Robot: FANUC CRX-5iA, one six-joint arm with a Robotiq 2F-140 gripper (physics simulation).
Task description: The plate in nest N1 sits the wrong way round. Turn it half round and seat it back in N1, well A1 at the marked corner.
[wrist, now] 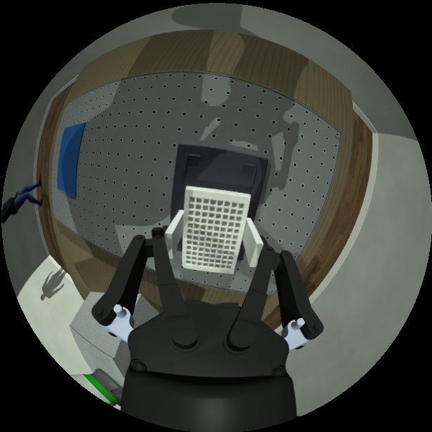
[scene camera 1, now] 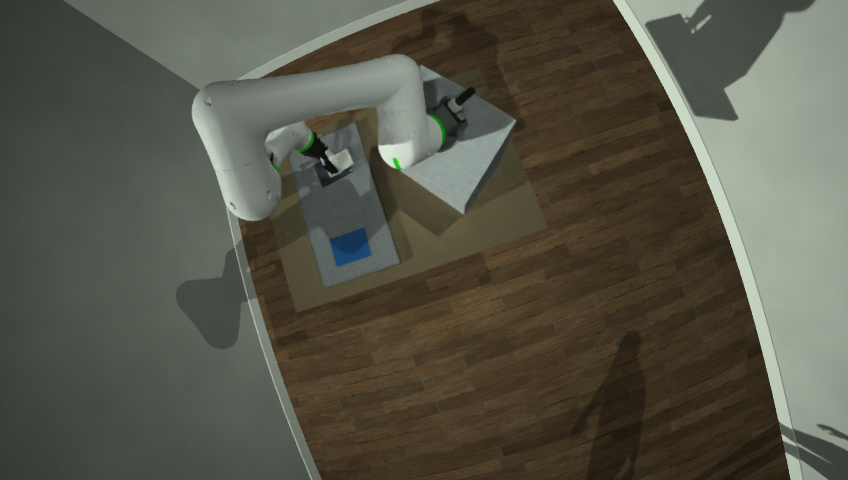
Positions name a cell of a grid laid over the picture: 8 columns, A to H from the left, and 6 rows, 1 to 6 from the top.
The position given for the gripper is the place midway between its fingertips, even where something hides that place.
In view: the gripper (wrist: D4), a white well plate (wrist: D4) and a blue rectangle (wrist: B2).
